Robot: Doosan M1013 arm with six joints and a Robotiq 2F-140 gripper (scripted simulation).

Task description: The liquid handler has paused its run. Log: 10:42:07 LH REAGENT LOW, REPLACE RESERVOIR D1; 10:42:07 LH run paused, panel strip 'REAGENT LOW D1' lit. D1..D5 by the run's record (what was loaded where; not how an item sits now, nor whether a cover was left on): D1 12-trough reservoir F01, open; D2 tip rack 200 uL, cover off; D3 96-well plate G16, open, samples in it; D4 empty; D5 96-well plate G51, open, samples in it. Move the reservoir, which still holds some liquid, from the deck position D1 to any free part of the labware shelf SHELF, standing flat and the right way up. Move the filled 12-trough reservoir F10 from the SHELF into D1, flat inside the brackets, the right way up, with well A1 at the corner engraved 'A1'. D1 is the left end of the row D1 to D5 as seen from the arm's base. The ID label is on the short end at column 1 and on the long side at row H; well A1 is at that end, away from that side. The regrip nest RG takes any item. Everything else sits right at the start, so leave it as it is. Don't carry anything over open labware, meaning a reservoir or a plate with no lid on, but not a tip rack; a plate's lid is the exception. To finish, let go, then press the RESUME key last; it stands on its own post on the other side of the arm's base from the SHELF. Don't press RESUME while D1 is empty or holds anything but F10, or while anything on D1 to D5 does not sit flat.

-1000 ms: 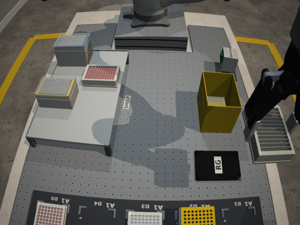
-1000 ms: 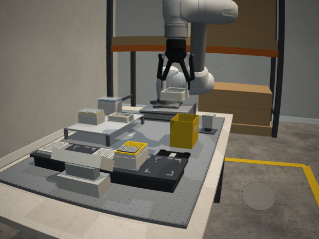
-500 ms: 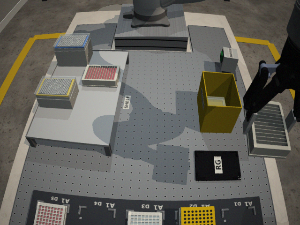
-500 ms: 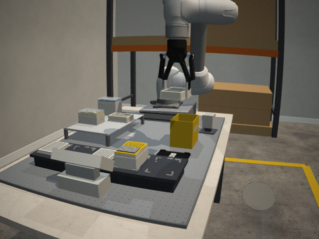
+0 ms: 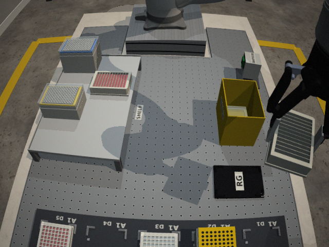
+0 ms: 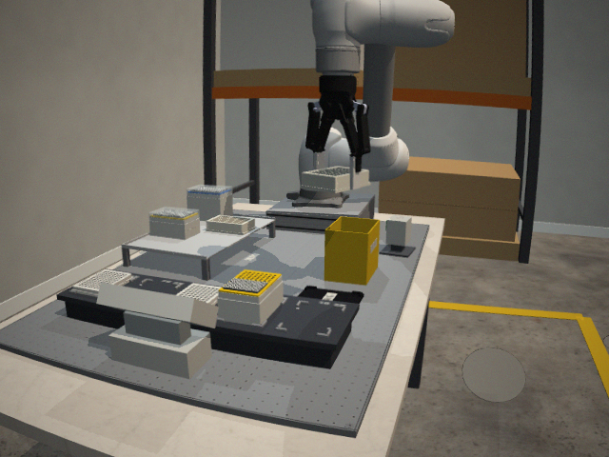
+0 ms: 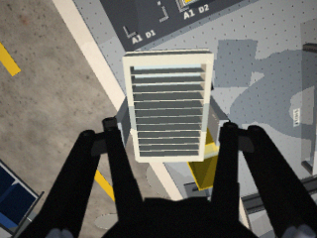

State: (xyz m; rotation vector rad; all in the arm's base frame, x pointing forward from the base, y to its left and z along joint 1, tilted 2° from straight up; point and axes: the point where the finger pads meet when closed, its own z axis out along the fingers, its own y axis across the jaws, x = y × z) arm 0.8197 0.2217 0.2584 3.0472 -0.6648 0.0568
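Right now the pale 12-trough reservoir is 20 mm below my hand. The rest, counted from my hand: yellow bin (270 mm below, 270 mm behind); black RG nest (310 mm below, 70 mm behind, 30 mm to the right); yellow tip rack (210 mm below, 150 mm ahead, 140 mm to the right).
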